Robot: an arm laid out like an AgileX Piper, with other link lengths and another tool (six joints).
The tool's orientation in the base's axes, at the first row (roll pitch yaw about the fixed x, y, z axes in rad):
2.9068, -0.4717, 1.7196
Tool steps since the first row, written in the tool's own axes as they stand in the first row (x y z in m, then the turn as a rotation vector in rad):
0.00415, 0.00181, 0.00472, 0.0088, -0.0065, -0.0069
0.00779, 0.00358, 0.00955, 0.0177, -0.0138, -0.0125
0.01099, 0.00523, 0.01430, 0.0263, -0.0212, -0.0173
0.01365, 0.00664, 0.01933, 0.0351, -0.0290, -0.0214
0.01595, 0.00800, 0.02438, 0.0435, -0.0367, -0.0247
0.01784, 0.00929, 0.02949, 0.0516, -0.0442, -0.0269
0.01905, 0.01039, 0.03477, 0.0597, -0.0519, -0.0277
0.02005, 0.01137, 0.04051, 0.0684, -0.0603, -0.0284
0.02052, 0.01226, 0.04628, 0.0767, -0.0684, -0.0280
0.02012, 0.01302, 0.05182, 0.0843, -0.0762, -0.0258
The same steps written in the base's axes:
0.00200, 0.00595, -0.00183, -0.0087, 0.0042, 0.0086
0.00404, 0.01151, -0.00399, -0.0179, 0.0092, 0.0160
0.00601, 0.01663, -0.00631, -0.0270, 0.0142, 0.0225
0.00787, 0.02140, -0.00917, -0.0365, 0.0197, 0.0285
0.00973, 0.02586, -0.01222, -0.0457, 0.0252, 0.0336
0.01158, 0.02999, -0.01552, -0.0544, 0.0310, 0.0376
0.01336, 0.03359, -0.01931, -0.0632, 0.0375, 0.0404
0.01513, 0.03722, -0.02363, -0.0726, 0.0445, 0.0432
0.01689, 0.04039, -0.02823, -0.0816, 0.0517, 0.0449
0.01860, 0.04268, -0.03305, -0.0899, 0.0591, 0.0449

